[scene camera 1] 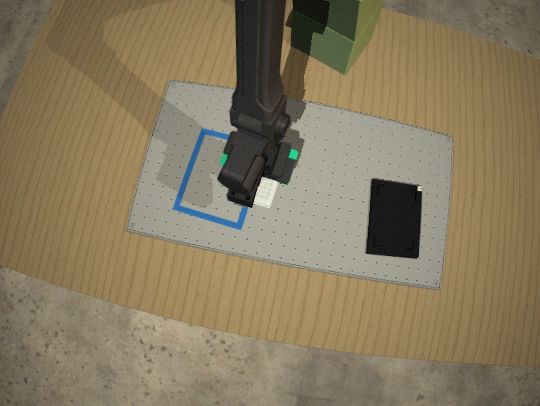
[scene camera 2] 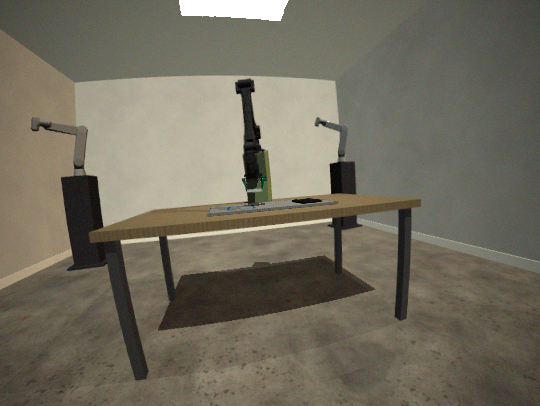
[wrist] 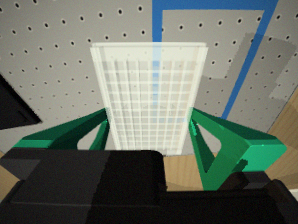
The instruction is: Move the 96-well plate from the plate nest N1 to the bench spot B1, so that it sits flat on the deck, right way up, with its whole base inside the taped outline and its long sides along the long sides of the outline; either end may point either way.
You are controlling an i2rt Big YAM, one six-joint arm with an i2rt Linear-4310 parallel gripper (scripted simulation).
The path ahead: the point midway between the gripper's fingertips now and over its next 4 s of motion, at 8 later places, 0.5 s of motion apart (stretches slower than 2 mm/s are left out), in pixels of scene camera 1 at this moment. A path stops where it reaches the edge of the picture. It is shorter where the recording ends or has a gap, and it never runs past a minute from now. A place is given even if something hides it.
The gripper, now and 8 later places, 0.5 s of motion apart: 258,170; 236,166; 218,162; 217,163; 219,162; 218,168; 219,172; 220,173; 219,174
